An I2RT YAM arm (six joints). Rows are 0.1 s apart.
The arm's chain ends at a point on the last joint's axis. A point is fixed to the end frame.
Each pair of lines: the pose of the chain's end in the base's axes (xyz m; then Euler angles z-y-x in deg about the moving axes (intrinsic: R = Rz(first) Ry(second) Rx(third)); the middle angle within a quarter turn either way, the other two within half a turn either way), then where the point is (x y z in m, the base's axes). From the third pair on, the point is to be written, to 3 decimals.
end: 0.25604, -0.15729, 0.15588, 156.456, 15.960, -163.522
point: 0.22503 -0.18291 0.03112
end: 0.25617, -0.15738, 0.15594, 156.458, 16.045, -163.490
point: 0.22530 -0.18313 0.03118
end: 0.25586, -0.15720, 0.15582, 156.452, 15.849, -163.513
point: 0.225 -0.183 0.031
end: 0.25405, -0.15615, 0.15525, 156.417, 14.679, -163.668
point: 0.221 -0.180 0.031
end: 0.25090, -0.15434, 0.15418, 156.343, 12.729, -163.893
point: 0.214 -0.176 0.030
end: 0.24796, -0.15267, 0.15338, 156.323, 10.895, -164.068
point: 0.207 -0.173 0.030
